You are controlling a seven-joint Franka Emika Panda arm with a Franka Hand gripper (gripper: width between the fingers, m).
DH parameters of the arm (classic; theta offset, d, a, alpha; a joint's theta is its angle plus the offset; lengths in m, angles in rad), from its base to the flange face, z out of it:
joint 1: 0 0.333 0 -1.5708
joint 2: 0 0 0 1.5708
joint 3: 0 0.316 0.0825 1.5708
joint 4: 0 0 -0.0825 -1.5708
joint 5: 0 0.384 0 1.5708
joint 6: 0 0 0.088 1.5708
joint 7: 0 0.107 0 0
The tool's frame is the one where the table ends.
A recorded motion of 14 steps. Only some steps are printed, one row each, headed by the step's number.
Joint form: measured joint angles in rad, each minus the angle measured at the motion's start. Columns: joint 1, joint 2, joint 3, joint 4, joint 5, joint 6, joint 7.
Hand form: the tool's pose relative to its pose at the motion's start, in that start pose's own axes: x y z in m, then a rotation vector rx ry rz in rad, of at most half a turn. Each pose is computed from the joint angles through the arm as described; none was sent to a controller.
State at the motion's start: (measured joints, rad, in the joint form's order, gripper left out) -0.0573 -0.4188 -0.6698 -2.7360 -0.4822 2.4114 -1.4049
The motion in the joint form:
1: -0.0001 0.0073 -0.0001 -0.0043 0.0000 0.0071 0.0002
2: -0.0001 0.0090 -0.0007 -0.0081 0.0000 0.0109 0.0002
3: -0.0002 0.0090 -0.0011 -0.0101 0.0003 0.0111 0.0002
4: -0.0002 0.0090 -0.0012 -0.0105 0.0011 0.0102 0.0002
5: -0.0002 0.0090 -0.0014 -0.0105 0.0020 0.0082 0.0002
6: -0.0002 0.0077 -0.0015 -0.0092 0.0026 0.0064 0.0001
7: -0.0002 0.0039 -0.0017 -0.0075 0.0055 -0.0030 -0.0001
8: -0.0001 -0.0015 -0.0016 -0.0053 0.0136 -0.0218 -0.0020
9: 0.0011 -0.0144 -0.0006 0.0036 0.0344 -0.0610 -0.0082
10: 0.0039 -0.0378 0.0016 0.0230 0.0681 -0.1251 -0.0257
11: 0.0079 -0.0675 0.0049 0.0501 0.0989 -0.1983 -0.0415
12: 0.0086 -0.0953 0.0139 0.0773 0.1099 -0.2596 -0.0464
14: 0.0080 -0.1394 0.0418 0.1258 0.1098 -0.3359 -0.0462
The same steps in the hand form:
1: 0.0010 -0.0009 0.0032 0.0036 -0.0010 -0.0016
2: 0.0016 -0.0018 0.0049 0.0051 -0.0002 -0.0023
3: 0.0018 -0.0025 0.0056 0.0069 0.0005 -0.0022
4: 0.0019 -0.0028 0.0058 0.0083 0.0010 -0.0017
5: 0.0018 -0.0030 0.0060 0.0104 0.0013 -0.0008
6: 0.0014 -0.0027 0.0053 0.0099 0.0018 0.0001
7: 0.0008 -0.0031 0.0044 0.0145 0.0034 0.0031
8: 0.0001 -0.0042 0.0035 0.0270 0.0076 0.0081
9: -0.0013 -0.0051 -0.0005 0.0478 0.0194 0.0183
10: -0.0039 -0.0052 -0.0098 0.0750 0.0413 0.0259
11: -0.0070 -0.0044 -0.0236 0.0976 0.0643 0.0312
12: -0.0098 -0.0029 -0.0388 0.1070 0.0719 0.0320
14: -0.0124 0.0021 -0.0692 0.0909 0.0659 0.0239

